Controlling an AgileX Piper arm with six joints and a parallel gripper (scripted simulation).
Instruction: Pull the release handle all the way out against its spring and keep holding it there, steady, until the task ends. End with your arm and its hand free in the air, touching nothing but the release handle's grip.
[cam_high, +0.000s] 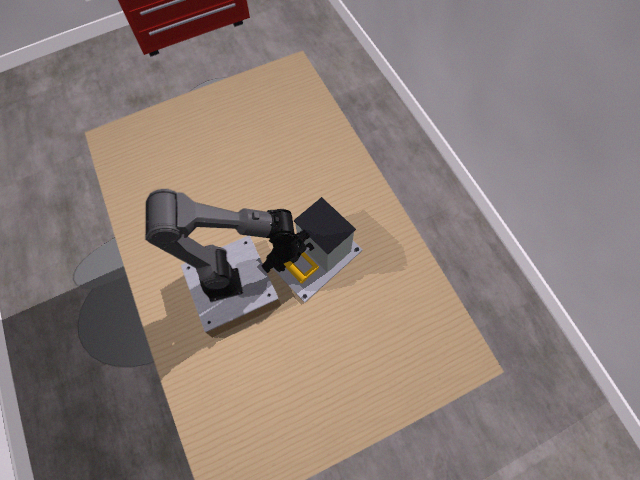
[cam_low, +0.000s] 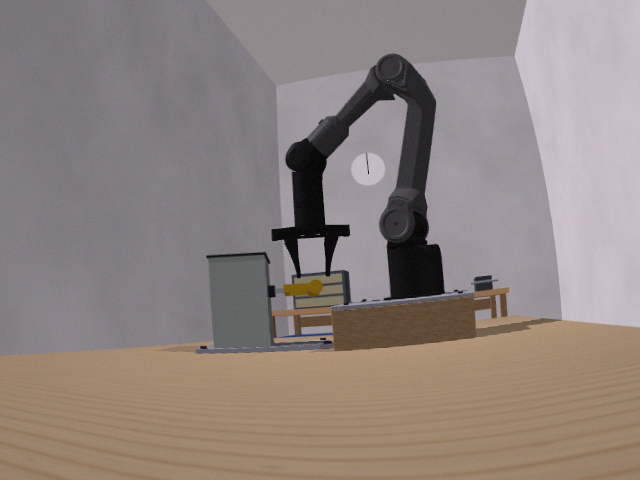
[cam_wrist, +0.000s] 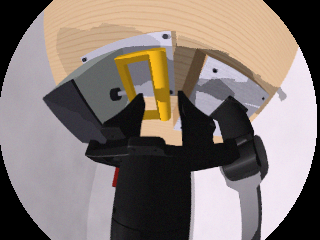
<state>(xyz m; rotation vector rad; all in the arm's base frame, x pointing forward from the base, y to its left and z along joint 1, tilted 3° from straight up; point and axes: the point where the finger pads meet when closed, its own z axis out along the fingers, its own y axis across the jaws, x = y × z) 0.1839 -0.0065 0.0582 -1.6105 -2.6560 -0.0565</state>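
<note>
Now: hand 5 cm short of the release handle, 3 cm to the right of it and 3 cm above it. Round my hand: grey baseplate: 8 cm ahead, 4 cm to the left, 13 cm below.
</note>
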